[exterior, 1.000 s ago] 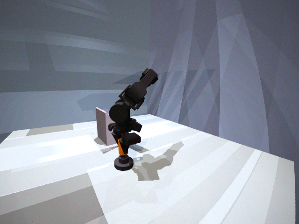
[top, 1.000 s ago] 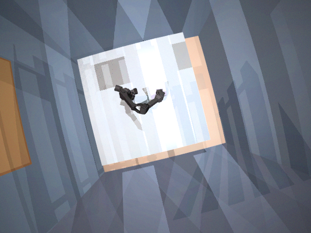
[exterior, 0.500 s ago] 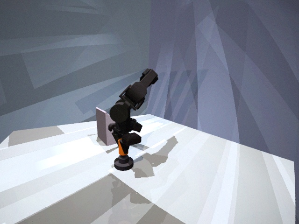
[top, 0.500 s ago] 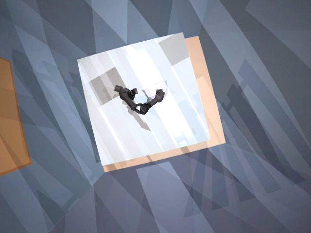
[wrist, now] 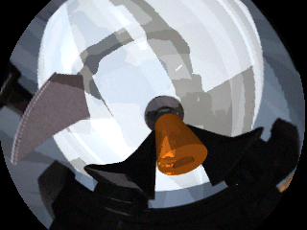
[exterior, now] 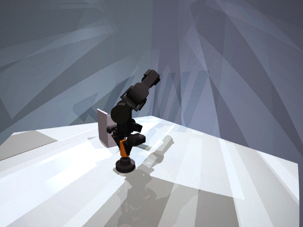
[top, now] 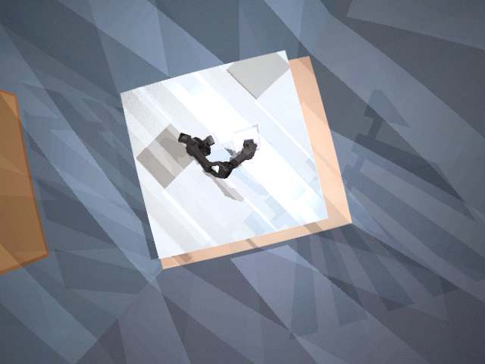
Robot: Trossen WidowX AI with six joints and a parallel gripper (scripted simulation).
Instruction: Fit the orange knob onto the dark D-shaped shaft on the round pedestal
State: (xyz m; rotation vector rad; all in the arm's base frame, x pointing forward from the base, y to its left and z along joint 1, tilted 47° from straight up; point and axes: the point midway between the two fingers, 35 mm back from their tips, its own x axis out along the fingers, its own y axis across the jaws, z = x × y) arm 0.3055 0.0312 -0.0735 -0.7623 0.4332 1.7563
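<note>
Right now my gripper tip is 2 cm below the orange knob. Also, from my gripper tip: dark round pedestal: 4 cm below.
</note>
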